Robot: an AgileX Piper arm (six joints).
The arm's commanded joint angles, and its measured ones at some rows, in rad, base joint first. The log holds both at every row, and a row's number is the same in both.
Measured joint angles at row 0:
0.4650, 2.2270, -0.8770, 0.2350, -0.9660, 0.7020
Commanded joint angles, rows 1 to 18:
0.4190, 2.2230, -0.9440, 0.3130, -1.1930, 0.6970
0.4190, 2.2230, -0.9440, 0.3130, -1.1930, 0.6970
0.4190, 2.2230, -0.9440, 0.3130, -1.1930, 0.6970
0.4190, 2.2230, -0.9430, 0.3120, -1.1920, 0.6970
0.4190, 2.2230, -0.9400, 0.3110, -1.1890, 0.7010
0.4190, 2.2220, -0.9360, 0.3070, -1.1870, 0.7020
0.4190, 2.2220, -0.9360, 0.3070, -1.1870, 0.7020
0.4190, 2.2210, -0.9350, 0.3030, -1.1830, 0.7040
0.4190, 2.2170, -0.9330, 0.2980, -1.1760, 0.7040
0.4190, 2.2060, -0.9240, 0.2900, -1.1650, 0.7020
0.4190, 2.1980, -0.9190, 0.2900, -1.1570, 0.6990
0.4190, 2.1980, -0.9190, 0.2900, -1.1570, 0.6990
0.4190, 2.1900, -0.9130, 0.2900, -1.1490, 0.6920
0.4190, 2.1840, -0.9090, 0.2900, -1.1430, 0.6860
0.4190, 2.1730, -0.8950, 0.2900, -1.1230, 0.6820
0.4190, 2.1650, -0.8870, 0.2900, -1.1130, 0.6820
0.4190, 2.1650, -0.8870, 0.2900, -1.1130, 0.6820
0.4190, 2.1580, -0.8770, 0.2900, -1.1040, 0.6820
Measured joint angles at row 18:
0.4540, 2.1990, -0.8650, 0.2110, -0.9330, 0.7000
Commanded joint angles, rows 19 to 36:
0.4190, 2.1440, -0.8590, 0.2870, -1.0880, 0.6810
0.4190, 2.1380, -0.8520, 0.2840, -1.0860, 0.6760
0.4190, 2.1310, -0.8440, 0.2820, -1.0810, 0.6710
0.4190, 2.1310, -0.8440, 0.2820, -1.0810, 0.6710
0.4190, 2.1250, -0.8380, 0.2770, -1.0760, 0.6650
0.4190, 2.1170, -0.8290, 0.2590, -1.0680, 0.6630
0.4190, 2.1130, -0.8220, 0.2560, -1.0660, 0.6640
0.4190, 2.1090, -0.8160, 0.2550, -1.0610, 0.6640
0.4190, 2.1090, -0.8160, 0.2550, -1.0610, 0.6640
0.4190, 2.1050, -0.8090, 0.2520, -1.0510, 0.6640
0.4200, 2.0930, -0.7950, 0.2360, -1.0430, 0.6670
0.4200, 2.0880, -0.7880, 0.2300, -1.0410, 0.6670
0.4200, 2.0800, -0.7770, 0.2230, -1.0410, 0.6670
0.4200, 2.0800, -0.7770, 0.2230, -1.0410, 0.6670
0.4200, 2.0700, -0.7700, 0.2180, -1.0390, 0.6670
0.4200, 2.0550, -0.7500, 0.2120, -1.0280, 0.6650
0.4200, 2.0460, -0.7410, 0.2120, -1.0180, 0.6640
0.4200, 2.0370, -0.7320, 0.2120, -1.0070, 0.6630
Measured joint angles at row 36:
0.4300, 2.0750, -0.7440, 0.2010, -0.9790, 0.6820
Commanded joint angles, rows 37 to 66:
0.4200, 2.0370, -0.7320, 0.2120, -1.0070, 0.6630
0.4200, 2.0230, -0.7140, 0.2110, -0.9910, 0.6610
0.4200, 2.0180, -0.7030, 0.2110, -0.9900, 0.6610
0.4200, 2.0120, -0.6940, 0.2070, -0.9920, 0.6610
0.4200, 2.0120, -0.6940, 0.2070, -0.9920, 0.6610
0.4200, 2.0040, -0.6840, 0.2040, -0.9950, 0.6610
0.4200, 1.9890, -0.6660, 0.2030, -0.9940, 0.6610
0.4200, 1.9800, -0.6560, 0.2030, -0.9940, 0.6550
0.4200, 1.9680, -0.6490, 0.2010, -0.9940, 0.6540
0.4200, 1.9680, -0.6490, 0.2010, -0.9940, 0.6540
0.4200, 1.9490, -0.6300, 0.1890, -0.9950, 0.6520
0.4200, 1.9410, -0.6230, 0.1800, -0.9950, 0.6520
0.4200, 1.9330, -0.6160, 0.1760, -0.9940, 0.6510
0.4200, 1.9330, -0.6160, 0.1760, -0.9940, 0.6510
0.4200, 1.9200, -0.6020, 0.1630, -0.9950, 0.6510
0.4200, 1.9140, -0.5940, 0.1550, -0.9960, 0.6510
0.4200, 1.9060, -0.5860, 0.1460, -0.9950, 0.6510
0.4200, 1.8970, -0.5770, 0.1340, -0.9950, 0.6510
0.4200, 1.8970, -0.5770, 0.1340, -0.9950, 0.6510
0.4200, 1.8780, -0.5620, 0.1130, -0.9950, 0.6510
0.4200, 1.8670, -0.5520, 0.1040, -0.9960, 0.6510
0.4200, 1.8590, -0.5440, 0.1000, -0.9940, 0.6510
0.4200, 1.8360, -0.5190, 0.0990, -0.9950, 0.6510
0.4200, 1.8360, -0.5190, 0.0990, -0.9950, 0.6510
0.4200, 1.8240, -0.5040, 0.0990, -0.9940, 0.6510
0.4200, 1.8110, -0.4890, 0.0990, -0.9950, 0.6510
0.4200, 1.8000, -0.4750, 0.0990, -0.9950, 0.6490
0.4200, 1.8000, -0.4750, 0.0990, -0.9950, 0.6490
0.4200, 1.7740, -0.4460, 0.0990, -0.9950, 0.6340
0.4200, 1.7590, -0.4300, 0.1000, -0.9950, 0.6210
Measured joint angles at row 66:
0.4220, 1.8030, -0.4620, 0.1140, -0.9850, 0.6620
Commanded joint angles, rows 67 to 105:
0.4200, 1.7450, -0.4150, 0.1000, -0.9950, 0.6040
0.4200, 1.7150, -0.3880, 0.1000, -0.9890, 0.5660
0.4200, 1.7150, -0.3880, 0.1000, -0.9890, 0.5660
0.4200, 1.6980, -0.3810, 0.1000, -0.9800, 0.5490
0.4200, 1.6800, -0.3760, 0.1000, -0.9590, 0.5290
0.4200, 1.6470, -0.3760, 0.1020, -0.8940, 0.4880
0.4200, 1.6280, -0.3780, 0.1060, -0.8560, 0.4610
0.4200, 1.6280, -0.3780, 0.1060, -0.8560, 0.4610
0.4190, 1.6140, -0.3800, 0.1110, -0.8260, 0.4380
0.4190, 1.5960, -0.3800, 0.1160, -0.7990, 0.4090
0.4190, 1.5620, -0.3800, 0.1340, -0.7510, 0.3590
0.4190, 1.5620, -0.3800, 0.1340, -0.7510, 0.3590
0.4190, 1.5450, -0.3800, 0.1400, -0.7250, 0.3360
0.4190, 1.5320, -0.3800, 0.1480, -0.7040, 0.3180
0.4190, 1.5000, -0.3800, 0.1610, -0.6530, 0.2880
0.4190, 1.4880, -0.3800, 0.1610, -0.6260, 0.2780
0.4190, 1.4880, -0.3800, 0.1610, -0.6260, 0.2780
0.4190, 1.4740, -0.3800, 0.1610, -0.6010, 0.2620
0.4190, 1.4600, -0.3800, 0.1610, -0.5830, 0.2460
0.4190, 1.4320, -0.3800, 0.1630, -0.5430, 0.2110
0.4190, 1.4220, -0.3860, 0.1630, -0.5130, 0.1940
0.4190, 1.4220, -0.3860, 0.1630, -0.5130, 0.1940
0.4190, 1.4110, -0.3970, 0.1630, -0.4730, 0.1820
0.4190, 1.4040, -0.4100, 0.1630, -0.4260, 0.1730
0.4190, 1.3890, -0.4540, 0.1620, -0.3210, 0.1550
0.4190, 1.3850, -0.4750, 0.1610, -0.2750, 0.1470
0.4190, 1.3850, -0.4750, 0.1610, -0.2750, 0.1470
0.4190, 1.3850, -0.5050, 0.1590, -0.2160, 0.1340
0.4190, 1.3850, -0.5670, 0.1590, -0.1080, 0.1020
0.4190, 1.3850, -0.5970, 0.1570, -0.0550, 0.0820
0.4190, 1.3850, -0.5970, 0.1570, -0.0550, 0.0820
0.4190, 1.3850, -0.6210, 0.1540, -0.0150, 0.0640
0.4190, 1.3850, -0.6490, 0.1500, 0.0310, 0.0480
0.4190, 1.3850, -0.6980, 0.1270, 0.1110, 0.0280
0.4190, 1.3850, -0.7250, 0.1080, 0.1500, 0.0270
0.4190, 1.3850, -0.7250, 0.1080, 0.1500, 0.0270
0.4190, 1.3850, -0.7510, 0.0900, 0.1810, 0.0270
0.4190, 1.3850, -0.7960, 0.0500, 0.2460, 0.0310
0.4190, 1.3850, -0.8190, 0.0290, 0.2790, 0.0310
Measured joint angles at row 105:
0.4210, 1.3960, -0.7620, 0.0890, 0.1840, 0.0440
